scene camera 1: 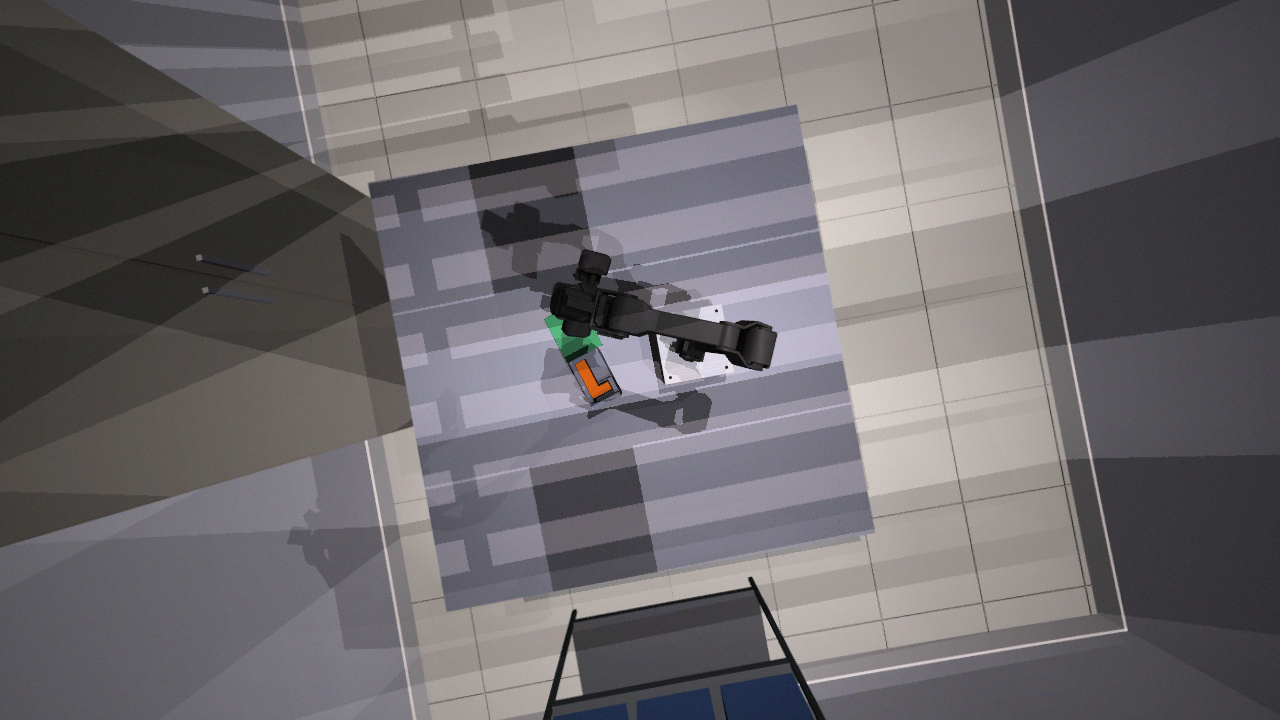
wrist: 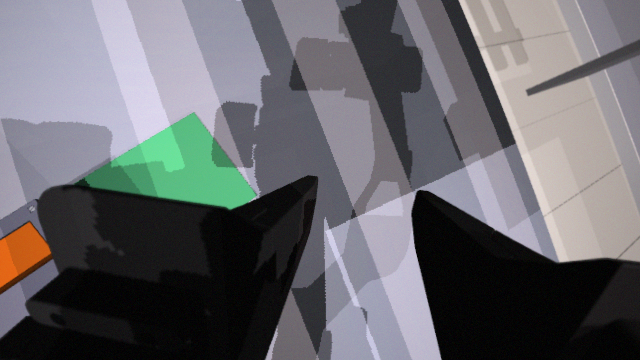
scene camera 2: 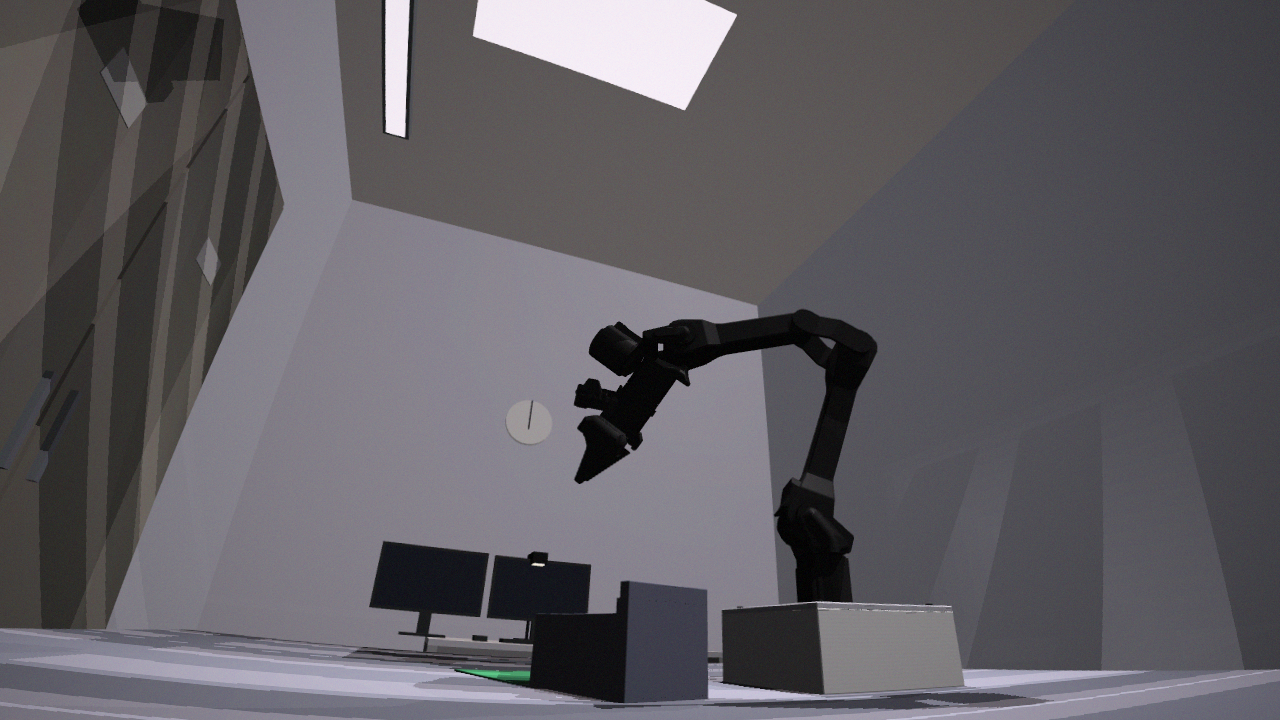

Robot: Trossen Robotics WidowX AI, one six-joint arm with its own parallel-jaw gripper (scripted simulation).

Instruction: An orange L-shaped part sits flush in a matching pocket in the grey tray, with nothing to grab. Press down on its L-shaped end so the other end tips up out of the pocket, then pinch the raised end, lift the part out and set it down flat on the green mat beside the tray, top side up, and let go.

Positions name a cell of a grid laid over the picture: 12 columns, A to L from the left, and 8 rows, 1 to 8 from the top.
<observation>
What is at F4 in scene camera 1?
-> A green mat.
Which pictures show my gripper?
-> Scene camera 1, the wrist view and scene camera 2: all of them.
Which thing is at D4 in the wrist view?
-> A green mat.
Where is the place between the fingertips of my gripper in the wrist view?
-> At G5
</observation>
